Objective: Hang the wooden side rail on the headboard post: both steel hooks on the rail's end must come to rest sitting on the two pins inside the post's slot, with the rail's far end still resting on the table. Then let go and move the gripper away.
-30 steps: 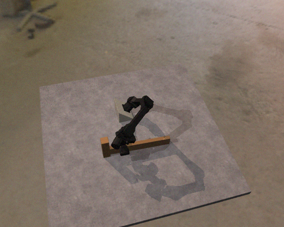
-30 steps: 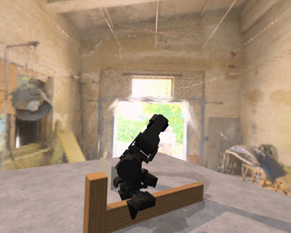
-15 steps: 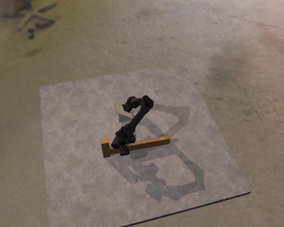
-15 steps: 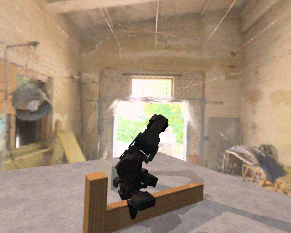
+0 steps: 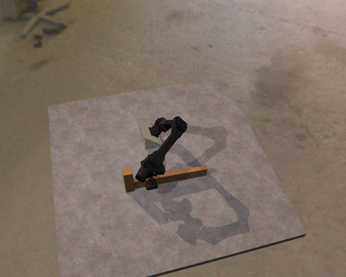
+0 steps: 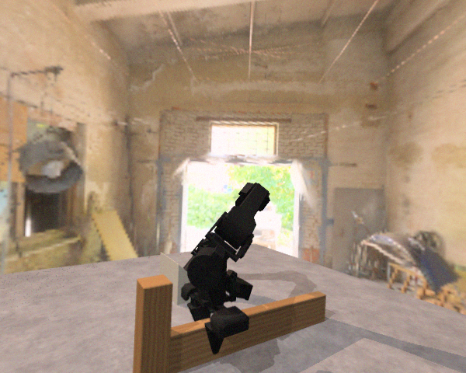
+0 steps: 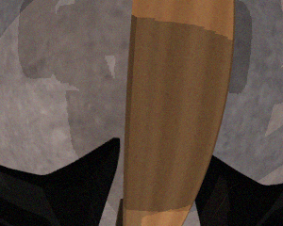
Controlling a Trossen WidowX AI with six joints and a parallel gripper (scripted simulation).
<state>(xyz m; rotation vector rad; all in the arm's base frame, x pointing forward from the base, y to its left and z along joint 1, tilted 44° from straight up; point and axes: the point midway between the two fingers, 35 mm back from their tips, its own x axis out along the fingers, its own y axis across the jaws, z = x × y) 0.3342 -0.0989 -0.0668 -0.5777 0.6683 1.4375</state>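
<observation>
The wooden headboard post is 1 cm behind my gripper tip, 11 cm to the right of it and 5 cm above it.
</observation>
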